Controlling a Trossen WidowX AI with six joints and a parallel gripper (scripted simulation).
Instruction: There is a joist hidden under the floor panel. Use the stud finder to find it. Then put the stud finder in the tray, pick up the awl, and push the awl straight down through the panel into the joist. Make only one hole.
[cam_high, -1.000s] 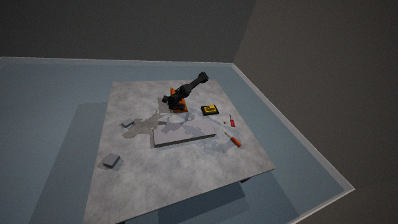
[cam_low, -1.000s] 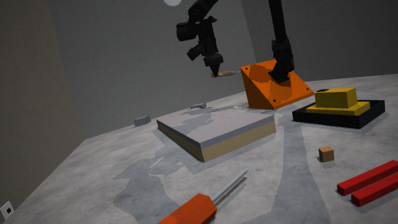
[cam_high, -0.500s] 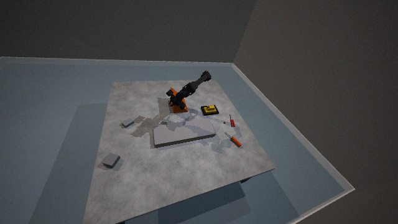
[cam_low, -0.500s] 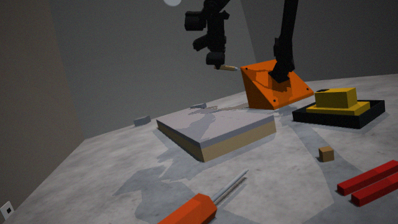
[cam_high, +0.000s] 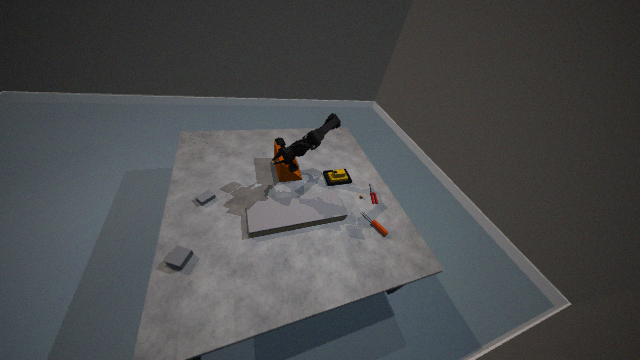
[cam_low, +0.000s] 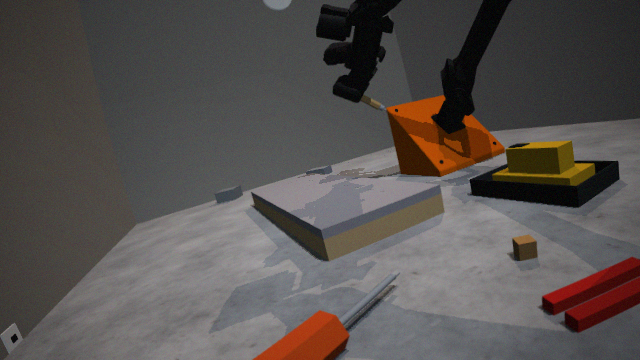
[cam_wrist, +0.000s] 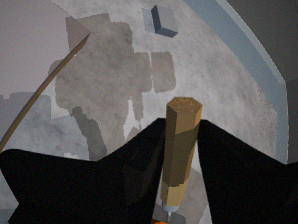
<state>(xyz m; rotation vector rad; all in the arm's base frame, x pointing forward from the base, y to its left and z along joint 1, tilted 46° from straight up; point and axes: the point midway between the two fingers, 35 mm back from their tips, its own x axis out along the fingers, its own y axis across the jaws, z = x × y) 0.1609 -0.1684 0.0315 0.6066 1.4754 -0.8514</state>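
The awl lies 40 mm below my gripper tip, 40 mm behind it and 30 mm to the left of it. From my gripper tip the other things lie so: black tray (430 mm to the left, 200 mm below, 10 mm behind); then indicator light (400 mm to the left, 150 mm below, 10 mm behind); then yellow stud finder (420 mm to the left, 160 mm below, 10 mm behind).
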